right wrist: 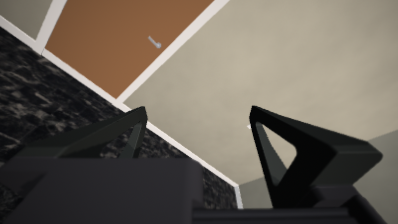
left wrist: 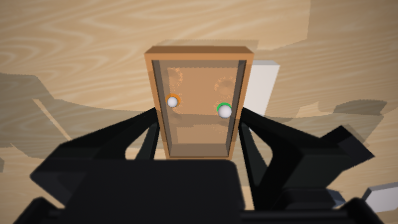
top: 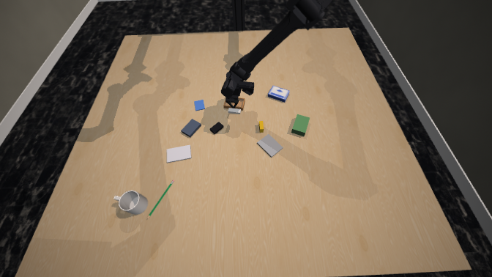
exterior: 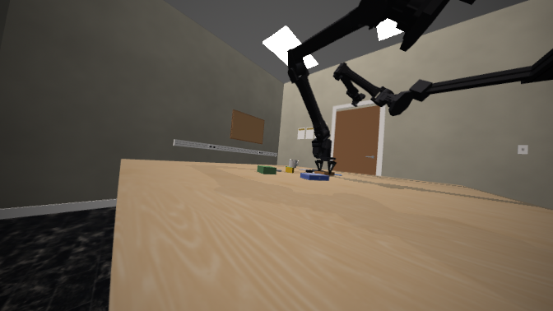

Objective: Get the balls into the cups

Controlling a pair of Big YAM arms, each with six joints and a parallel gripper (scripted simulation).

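My left gripper is now 2 cm above the covered wooden puzzle. Round my left hand: black block 15 cm ahead, 11 cm to the right, 2 cm below; white block 5 cm ahead, 1 cm to the right, 2 cm below; yellow block 18 cm ahead, 12 cm to the left, 1 cm below.
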